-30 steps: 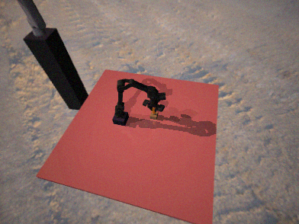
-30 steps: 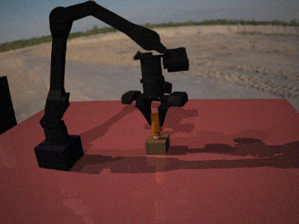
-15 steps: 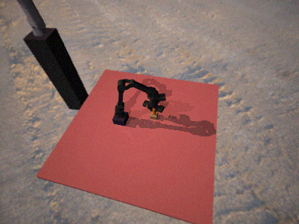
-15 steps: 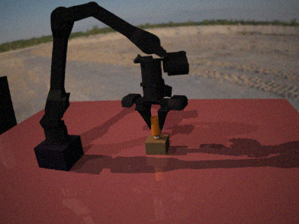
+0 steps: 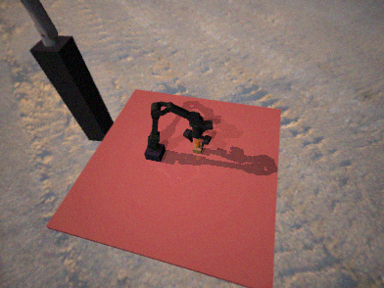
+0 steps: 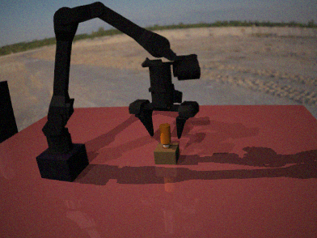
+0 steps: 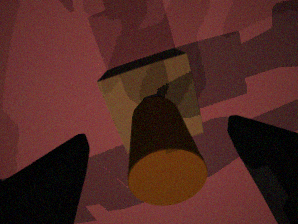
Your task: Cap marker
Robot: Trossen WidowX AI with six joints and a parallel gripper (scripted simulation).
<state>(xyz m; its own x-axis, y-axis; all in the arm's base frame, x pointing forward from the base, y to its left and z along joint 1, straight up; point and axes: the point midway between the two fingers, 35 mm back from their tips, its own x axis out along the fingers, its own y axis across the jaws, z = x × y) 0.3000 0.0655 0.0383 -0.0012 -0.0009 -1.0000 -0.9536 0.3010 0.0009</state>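
The orange cap is 10 mm above my gripper tip. The rest, counted from my gripper tip: tan holder block: 50 mm below.
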